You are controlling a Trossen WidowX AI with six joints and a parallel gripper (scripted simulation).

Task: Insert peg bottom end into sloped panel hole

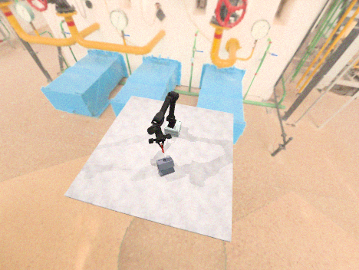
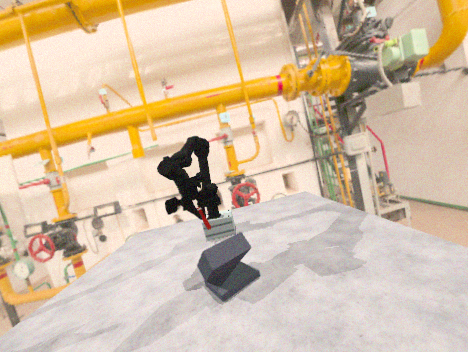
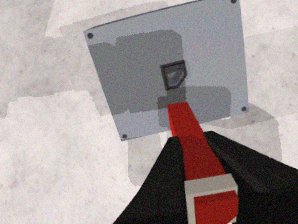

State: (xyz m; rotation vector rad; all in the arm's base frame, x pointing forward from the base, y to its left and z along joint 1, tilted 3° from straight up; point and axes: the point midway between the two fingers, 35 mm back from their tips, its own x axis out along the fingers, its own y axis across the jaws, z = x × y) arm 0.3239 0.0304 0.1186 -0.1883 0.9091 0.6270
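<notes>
Now: the grey sloped panel 11 cm below my gripper tip, 7 cm ahead of it and 5 cm to the left of it. Also, from my gripper tip: red peg 1 cm to the right, 1 cm behind, 1 cm above.
</notes>
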